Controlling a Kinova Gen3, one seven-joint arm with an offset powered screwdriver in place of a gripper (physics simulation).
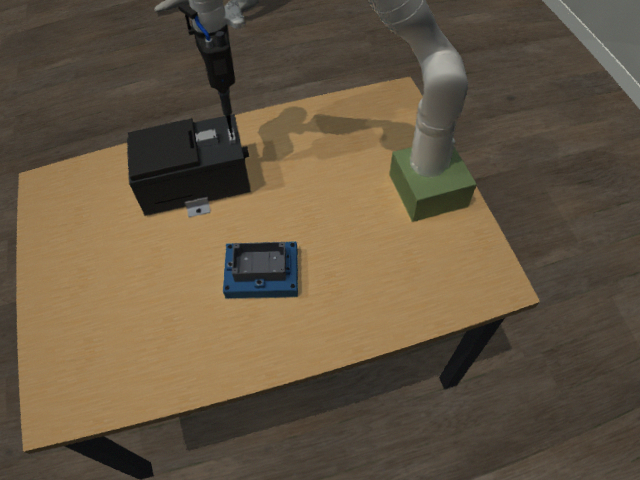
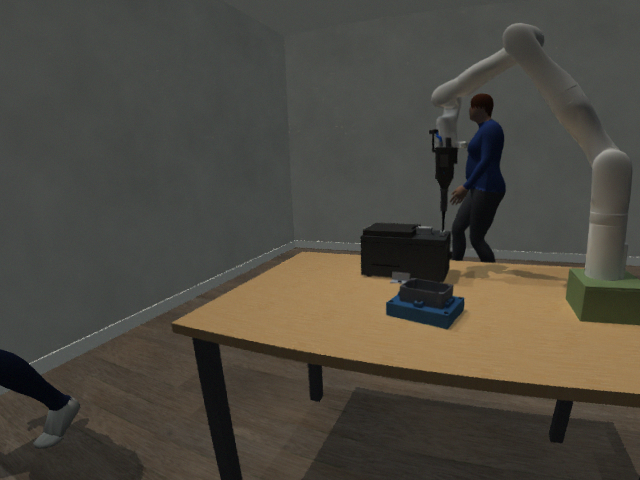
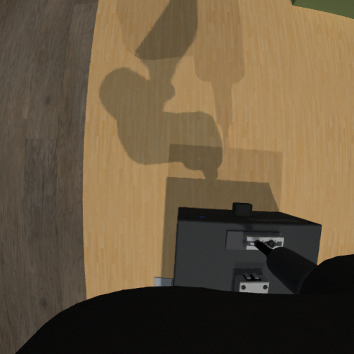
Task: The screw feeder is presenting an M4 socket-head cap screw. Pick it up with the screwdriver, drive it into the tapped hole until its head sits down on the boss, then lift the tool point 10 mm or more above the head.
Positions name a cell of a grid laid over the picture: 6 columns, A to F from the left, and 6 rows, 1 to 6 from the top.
Scene:
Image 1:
black screw feeder: C3
blue fixture: C4
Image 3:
black screw feeder: D5

